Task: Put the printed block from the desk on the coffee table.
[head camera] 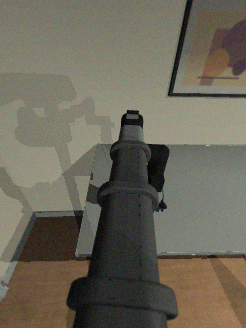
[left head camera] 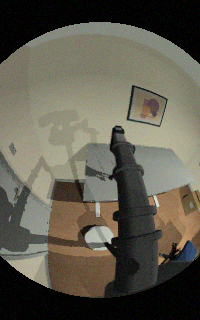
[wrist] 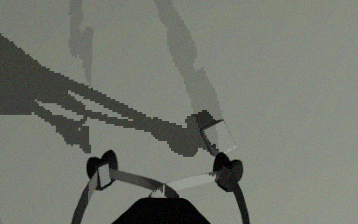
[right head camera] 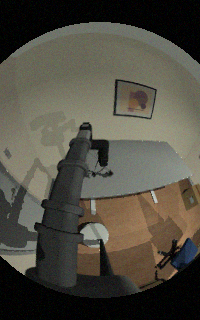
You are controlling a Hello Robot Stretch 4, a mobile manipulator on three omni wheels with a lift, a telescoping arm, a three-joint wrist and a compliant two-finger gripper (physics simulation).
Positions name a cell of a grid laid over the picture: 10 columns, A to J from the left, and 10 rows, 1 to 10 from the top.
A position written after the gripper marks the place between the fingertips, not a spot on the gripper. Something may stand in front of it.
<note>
In view: the gripper (wrist: E8), a printed block (wrist: G7), a grey desk (head camera: I6) and a framed picture (right head camera: G4).
The grey desk is seen too in the left head camera view (left head camera: I6), in the wrist view (wrist: E4) and in the right head camera view (right head camera: G6). The framed picture also shows in the left head camera view (left head camera: H4).
</note>
